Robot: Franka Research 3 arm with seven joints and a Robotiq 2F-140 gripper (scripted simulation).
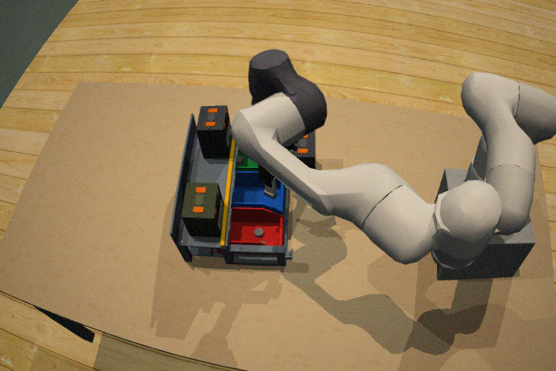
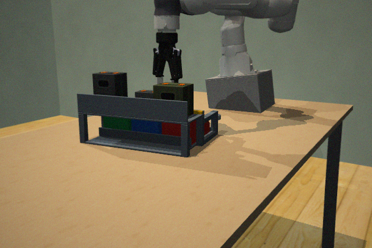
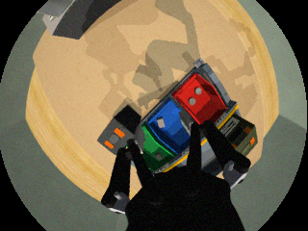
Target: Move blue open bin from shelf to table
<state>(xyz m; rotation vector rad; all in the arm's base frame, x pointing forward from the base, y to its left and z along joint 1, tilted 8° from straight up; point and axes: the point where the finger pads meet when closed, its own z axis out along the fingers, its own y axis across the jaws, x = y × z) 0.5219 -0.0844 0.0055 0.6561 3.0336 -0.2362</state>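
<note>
Now: hand 8 cm short of the blue open bin and 11 cm above it. Round my hand: yellow bar 13 cm ahead, 1 cm to the left, 4 cm below; then red bin 7 cm ahead, 12 cm to the left, 11 cm below; then green bin 9 cm ahead, 11 cm to the right, 11 cm below.
</note>
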